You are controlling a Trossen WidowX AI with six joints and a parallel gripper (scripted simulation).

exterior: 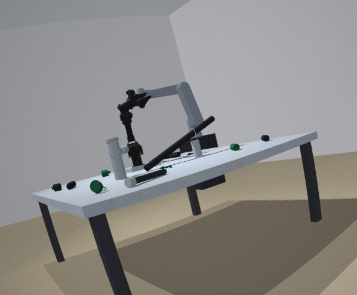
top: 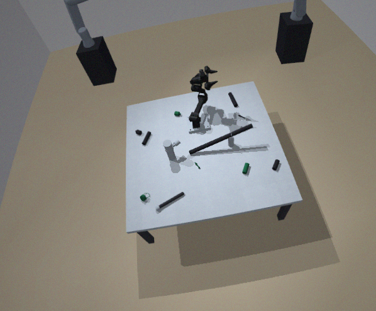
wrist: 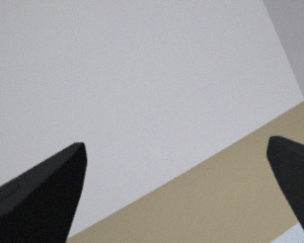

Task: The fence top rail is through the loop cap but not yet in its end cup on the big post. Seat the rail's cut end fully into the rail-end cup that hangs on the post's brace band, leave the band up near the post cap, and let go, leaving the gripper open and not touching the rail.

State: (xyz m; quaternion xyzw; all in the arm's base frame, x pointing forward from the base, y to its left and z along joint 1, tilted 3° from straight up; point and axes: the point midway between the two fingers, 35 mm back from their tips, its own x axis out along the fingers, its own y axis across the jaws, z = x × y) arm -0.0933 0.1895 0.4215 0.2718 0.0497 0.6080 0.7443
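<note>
Right now the rail-end cup is 37 cm ahead of my gripper tip, 39 cm to the right of it and 31 cm below it. The rest, counted from my gripper tip: green bolt (51 cm ahead, 24 cm to the right, 44 cm below); then small post (34 cm ahead, 5 cm to the left, 34 cm below); then green cylinder (59 cm ahead, 13 cm to the left, 43 cm below).
</note>
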